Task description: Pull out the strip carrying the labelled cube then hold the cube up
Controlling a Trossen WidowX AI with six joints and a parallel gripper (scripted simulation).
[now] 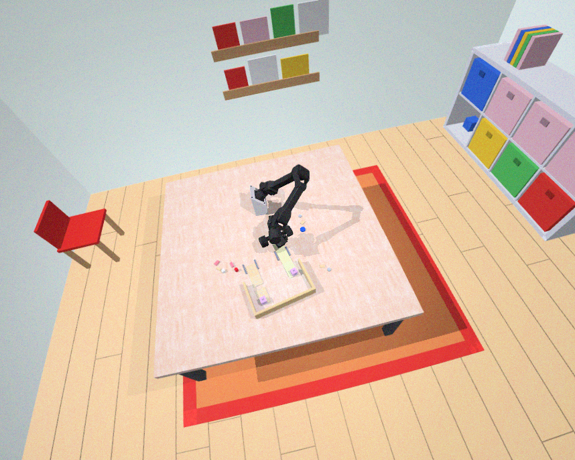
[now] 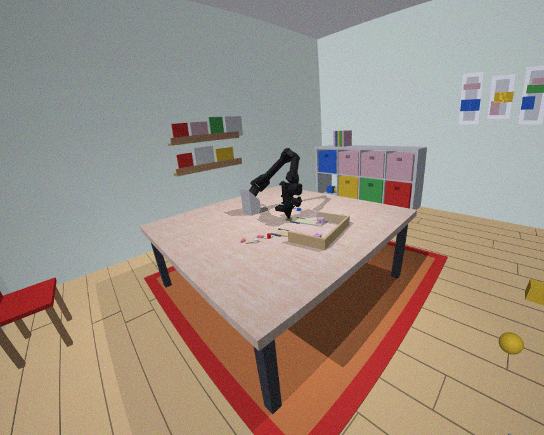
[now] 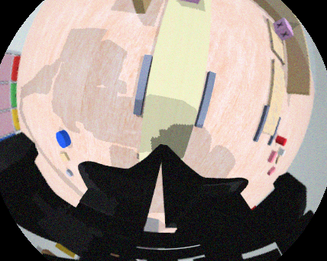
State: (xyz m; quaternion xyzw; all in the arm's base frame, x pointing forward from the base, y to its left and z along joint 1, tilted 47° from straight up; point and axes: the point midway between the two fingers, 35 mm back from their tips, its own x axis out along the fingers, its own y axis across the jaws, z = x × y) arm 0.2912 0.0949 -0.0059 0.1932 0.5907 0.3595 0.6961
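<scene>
My gripper tip is now 9 cm short of the pale yellow strip and 3 cm to the right of it.
</scene>
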